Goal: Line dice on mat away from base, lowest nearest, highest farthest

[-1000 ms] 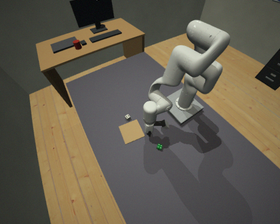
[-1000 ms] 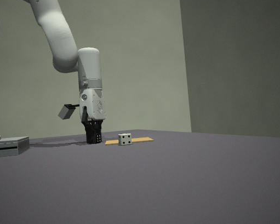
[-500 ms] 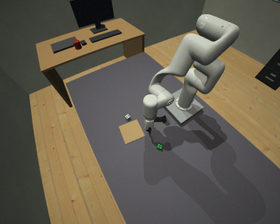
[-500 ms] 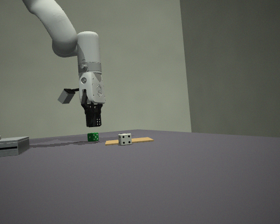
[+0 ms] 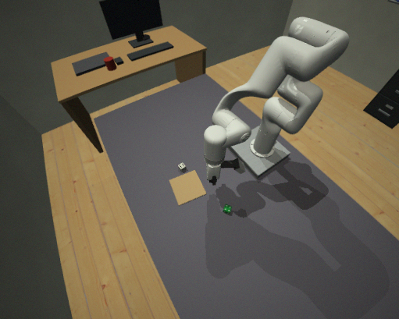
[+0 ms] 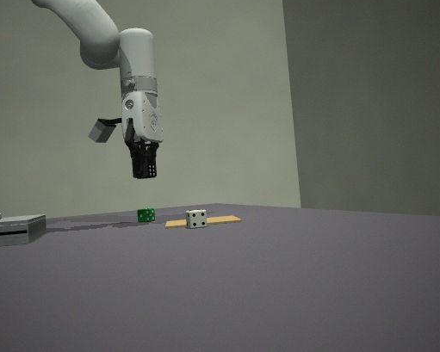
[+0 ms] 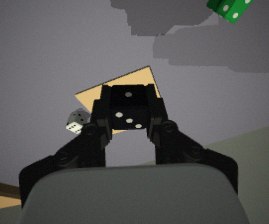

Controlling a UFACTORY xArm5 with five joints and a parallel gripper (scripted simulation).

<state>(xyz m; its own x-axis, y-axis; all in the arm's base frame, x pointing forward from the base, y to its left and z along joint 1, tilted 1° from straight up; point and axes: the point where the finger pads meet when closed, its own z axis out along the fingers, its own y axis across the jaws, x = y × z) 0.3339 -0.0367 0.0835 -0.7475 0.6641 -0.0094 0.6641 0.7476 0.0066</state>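
The tan mat is 12 cm below my hand, 9 cm ahead of it and 8 cm to the right of it. Round my hand: green die: 13 cm to the left, 10 cm below, 3 cm ahead; then black die: 1 cm below; then white die: 18 cm to the right, 10 cm below, 4 cm ahead.
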